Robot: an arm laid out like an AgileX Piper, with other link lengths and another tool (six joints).
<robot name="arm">
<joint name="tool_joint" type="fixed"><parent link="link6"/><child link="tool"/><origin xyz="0.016 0.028 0.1" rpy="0 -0.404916 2.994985"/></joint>
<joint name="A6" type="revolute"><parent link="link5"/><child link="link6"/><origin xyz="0 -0.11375 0" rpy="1.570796 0 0"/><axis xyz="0 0 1"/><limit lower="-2.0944" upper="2.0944"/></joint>
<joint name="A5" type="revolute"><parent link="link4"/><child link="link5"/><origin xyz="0 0 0" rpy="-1.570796 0 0"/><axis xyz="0 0 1"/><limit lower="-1.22" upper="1.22"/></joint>
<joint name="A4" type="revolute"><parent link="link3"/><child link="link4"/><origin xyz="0.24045 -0.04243 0" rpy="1.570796 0 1.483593"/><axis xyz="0 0 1"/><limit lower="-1.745" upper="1.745"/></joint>
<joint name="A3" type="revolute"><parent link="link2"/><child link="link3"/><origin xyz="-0.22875 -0.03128 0"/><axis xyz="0 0 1"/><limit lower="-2.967" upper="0"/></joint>
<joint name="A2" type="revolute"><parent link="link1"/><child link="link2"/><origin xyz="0 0 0" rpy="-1.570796 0 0"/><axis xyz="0 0 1"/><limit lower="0" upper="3.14"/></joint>
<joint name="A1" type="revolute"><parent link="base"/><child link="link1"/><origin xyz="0 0 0.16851"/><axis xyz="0 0 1"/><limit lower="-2.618" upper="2.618"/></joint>
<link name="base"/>
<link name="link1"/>
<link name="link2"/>
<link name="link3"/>
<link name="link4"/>
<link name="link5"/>
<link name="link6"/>
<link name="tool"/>
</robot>
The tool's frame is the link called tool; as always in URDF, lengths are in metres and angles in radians.
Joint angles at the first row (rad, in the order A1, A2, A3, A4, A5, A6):
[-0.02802, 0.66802, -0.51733, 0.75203, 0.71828, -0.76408]
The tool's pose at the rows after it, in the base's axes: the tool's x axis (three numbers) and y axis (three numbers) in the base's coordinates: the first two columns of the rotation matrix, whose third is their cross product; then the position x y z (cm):
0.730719 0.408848 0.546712 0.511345 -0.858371 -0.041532 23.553 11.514 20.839
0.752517 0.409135 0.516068 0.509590 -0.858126 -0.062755 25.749 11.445 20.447
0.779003 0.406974 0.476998 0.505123 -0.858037 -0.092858 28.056 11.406 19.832
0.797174 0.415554 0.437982 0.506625 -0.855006 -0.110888 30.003 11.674 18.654
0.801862 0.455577 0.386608 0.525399 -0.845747 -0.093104 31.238 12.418 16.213
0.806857 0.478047 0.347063 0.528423 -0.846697 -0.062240 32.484 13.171 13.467
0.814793 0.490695 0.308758 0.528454 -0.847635 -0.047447 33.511 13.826 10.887
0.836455 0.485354 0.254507 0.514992 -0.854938 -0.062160 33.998 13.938 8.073
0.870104 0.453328 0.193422 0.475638 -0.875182 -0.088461 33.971 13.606 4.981
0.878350 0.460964 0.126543 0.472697 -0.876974 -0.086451 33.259 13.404 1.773
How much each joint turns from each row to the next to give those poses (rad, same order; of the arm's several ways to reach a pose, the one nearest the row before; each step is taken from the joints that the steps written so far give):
[0.00001, 0.13116, -0.02884, 0.07098, -0.03052, -0.09085]
[0.00002, 0.15016, -0.07959, 0.02598, -0.01941, -0.03479]
[-0.00001, 0.15490, -0.09498, 0.00901, -0.00433, -0.00856]
[0.01832, 0.13545, -0.07672, -0.00167, -0.01791, -0.00196]
[0.05431, 0.12047, -0.03994, -0.02801, -0.05828, -0.00282]
[0.06096, 0.11205, -0.02135, -0.01654, -0.09741, 0.00000]
[0.04212, 0.10992, -0.02982, -0.00230, -0.07042, -0.00202]
[0.01185, 0.10688, -0.02645, 0.00797, -0.03318, 0.00003]
[0.00002, 0.09765, -0.00491, 0.02854, -0.03737, 0.00000]
[0.01243, 0.09219, -0.00001, 0.00711, -0.03719, -0.01693]

